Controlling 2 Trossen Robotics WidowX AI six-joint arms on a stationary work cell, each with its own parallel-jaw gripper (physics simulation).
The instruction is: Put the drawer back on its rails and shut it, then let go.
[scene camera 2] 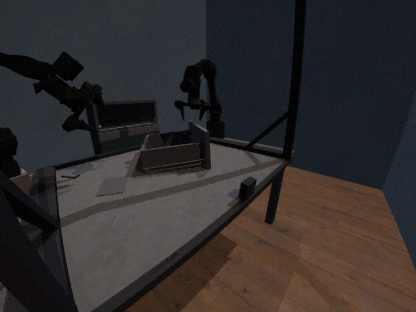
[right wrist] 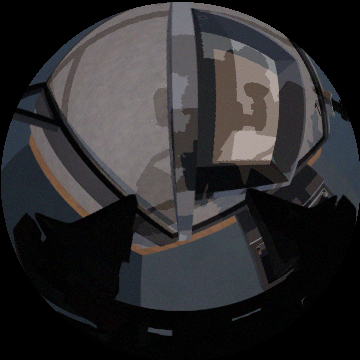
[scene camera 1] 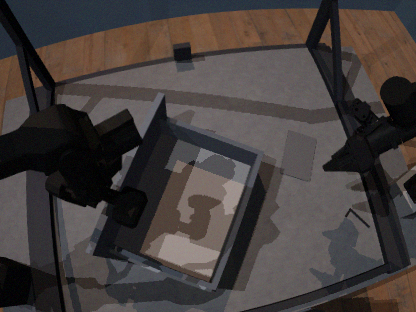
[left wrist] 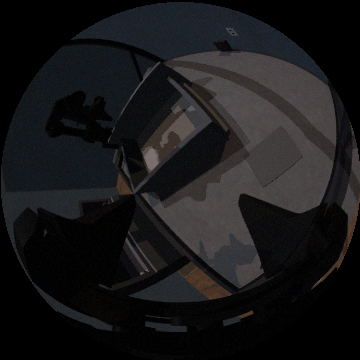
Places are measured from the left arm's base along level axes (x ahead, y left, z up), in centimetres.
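Pixels of known places: left gripper, between the fingertips: (scene camera 2: 103,122) (scene camera 1: 328,163) (left wrist: 188,200); right gripper, between the fingertips: (scene camera 2: 191,120) (right wrist: 192,197) (scene camera 1: 105,213) (left wrist: 111,126); left arm's base, origin of its link: (scene camera 2: 7,176) (scene camera 1: 415,188); right arm's base, origin of its link: (scene camera 2: 215,121) (left wrist: 103,136).
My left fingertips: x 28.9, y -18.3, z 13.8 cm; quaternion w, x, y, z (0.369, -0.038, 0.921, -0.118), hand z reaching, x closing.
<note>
For each thing: its top centre in the pictures, then the offset to it from my left fingertips. "*": a spot on its surface instead.
- cabinet, a spot on its surface: (scene camera 2: 112,135) * dx +18.5, dy +26.0, dz -10.5 cm
- small dark block, centre of its top: (scene camera 2: 248,180) (scene camera 1: 181,45) (left wrist: 218,40) dx +6.8, dy -51.2, dz -15.2 cm
- flat grey plate, centre of its top: (left wrist: 273,154) (scene camera 1: 299,155) (scene camera 2: 113,184) dx -6.0, dy -8.2, dz -20.7 cm
- thin bent dark piece, centre of its top: (scene camera 1: 358,220) (scene camera 2: 70,175) dx -10.8, dy +15.8, dz -20.4 cm
The grey drawer (scene camera 1: 215,141) (scene camera 2: 170,156) (left wrist: 185,167) (right wrist: 184,90) rests upright on the table, turned at an angle, with its tall front panel toward my right arm. A cabinet (scene camera 2: 112,135) with a dark opening stands beyond the table's far edge in scene camera 2. Its rails cannot be made out. My right gripper (scene camera 2: 192,114) (right wrist: 192,197) is open and empty, close over the front panel's top edge; the panel shows between its spread fingers in the right wrist view. My left gripper (scene camera 2: 100,119) (left wrist: 188,200) is open and empty, raised off the table and apart from the drawer.
A small dark block (scene camera 1: 182,52) (scene camera 2: 247,188) (left wrist: 222,46) stands near a table edge. A flat grey plate (scene camera 1: 299,155) (scene camera 2: 111,186) (left wrist: 273,156) lies beside the drawer. A thin bent dark piece (scene camera 1: 357,217) (scene camera 2: 70,176) lies near the left arm. Dark frame posts (scene camera 2: 295,75) rise at the table corners.
</note>
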